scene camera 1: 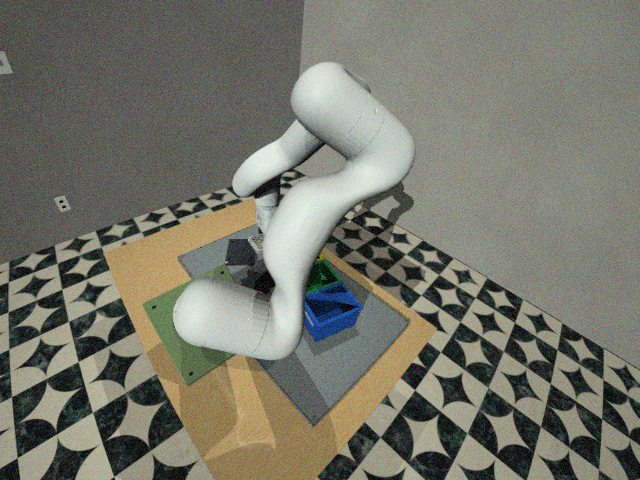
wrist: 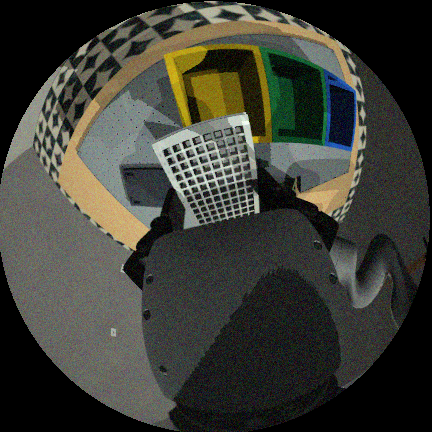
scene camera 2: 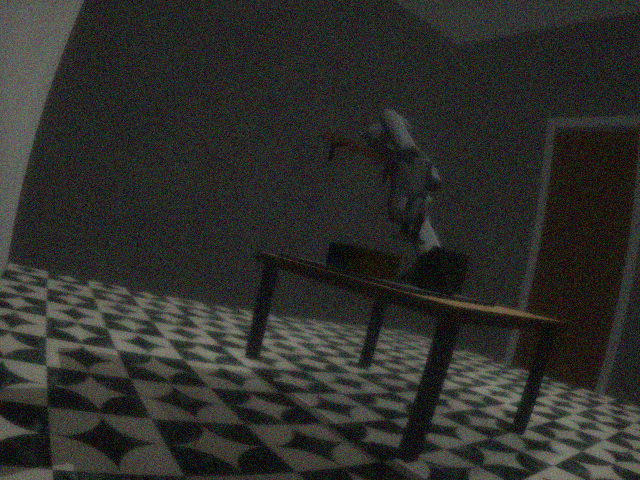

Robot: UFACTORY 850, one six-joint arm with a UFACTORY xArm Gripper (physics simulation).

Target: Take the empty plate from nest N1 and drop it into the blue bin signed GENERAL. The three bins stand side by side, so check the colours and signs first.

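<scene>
My gripper (wrist: 217, 187) is shut on the white plate (wrist: 212, 170) (scene camera 1: 254, 241), a grid of square wells, and holds it above the grey board. In the wrist view the plate's far edge overlaps the near side of the yellow bin (wrist: 215, 95). The green bin (wrist: 285, 107) (scene camera 1: 321, 277) stands between the yellow bin and the blue bin (wrist: 342, 120) (scene camera 1: 333, 324). No bin sign can be read. A dark nest block (wrist: 144, 186) (scene camera 1: 240, 251) stands on the board with no plate on it; its label does not show. In scene camera 1 the arm hides the fingertips.
The grey perforated board (scene camera 1: 361, 351) (wrist: 107, 137) lies on the wooden table (scene camera 1: 129, 258) (scene camera 2: 496, 310). A green base plate (scene camera 1: 168, 330) lies under the arm's base. In scene camera 1 the arm hides part of the bins. Scene camera 2 is very dark.
</scene>
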